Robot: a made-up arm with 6 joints.
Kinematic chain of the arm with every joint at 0, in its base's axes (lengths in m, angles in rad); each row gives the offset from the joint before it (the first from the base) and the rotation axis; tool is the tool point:
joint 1: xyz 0 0 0.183 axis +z
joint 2: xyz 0 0 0 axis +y
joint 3: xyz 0 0 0.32 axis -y
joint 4: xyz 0 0 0 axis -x
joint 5: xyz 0.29 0 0 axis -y
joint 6: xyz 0 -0.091 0 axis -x
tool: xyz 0 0 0
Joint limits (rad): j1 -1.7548..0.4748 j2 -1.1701..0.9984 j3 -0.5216..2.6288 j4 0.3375..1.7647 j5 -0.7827..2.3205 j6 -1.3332..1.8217
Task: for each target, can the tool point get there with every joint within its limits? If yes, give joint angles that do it. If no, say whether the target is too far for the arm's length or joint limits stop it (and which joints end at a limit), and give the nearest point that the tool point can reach.
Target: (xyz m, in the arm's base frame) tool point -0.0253 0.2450 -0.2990
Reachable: no: joint limits stop it (at a limit: joint 2, joint 3) | nearest point -0.0481 0.4661 0.0586 | short by 0.421 m
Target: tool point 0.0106 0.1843 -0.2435
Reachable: no: joint limits stop it (at a limit: joint 2, joint 3) | nearest point 0.0269 0.4679 0.0586 | short by 0.415 m
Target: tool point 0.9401 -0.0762 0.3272
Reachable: no: too far | nearest point 0.5708 -0.0463 0.3432 | short by 0.371 m
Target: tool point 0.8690 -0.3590 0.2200
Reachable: no: too far | nearest point 0.5239 -0.2164 0.2958 | short by 0.381 m
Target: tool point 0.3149 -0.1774 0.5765
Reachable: yes | joints -0.4624 0.2160 0.1877 1.3682 1.2555 0.1453
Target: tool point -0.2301 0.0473 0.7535
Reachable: yes | joints -0.5540 -0.4325 1.2941 0.4789 0.0942 -0.8952
